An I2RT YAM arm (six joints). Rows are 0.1 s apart.
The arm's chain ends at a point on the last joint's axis. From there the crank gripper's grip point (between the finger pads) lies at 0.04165 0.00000 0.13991 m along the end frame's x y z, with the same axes.
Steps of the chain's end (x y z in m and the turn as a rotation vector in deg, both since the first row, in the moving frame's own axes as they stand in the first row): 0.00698, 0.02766, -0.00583, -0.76, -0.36, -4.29; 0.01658, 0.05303, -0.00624, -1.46, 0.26, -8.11; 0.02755, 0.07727, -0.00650, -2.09, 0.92, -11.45; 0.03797, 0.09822, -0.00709, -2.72, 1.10, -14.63; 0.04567, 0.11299, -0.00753, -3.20, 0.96, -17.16
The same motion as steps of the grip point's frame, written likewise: 0.00605, 0.02643, -0.00556, -0.76, -0.36, -4.29; 0.01705, 0.05066, -0.00640, -1.46, 0.26, -8.11; 0.02946, 0.07384, -0.00712, -2.09, 0.92, -11.45; 0.04011, 0.09391, -0.00781, -2.72, 1.10, -14.63; 0.04728, 0.10803, -0.00811, -3.20, 0.96, -17.16
